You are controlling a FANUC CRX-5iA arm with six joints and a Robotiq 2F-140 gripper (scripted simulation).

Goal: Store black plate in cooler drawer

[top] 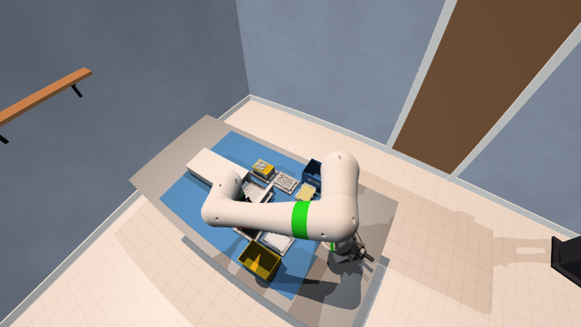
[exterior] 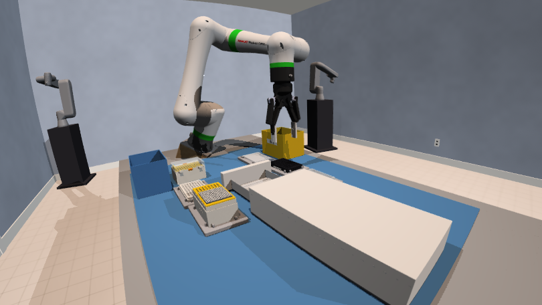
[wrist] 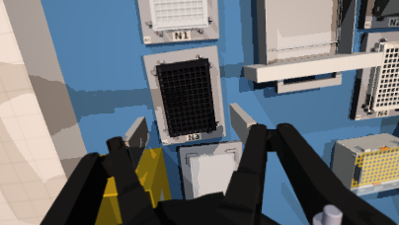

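Now: hand 13 cm above the black plate. From my hand the other things lie so: nest N3 (14 cm below); then yellow bin (21 cm behind, 8 cm to the left, 11 cm below); then drawer (19 cm ahead, 16 cm to the right, 12 cm below).
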